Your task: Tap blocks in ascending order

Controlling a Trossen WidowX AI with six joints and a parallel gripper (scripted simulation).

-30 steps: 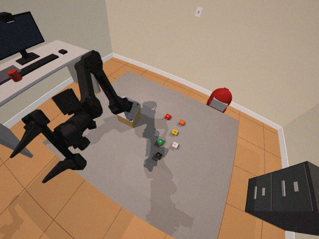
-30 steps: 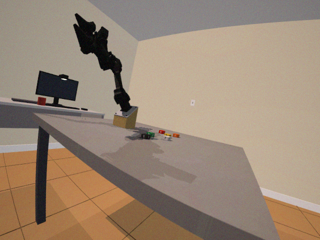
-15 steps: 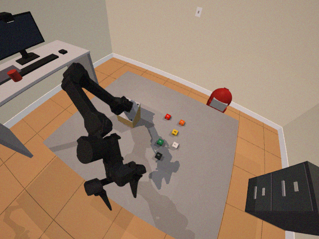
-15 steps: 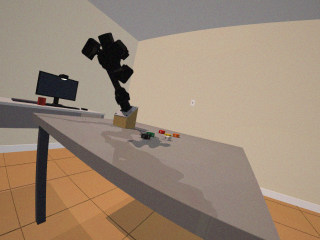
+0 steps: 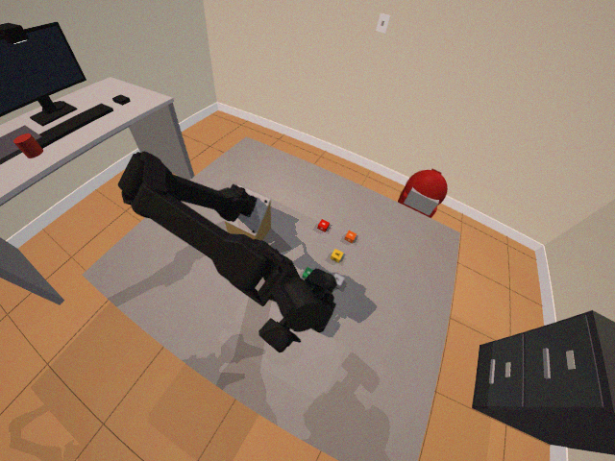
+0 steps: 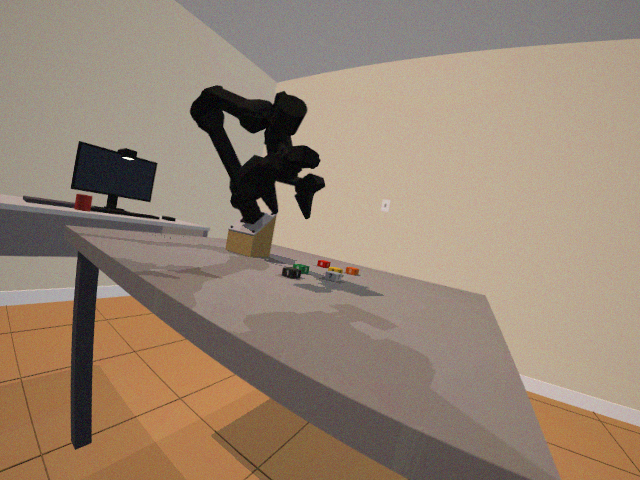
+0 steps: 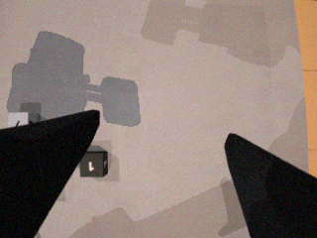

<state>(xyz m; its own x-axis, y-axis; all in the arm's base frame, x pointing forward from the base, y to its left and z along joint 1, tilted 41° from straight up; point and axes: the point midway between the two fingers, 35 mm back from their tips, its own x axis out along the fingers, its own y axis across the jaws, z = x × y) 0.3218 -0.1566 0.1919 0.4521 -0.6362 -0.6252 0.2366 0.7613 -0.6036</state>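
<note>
The black block is 4 cm behind my gripper tip, 10 cm to the left of it and 13 cm below it. The rest, counted from my gripper tip: green block: 7 cm behind, 18 cm to the left, 13 cm below; white block: 2 cm ahead, 20 cm to the left, 13 cm below; yellow block: 1 cm behind, 29 cm to the left, 13 cm below.
</note>
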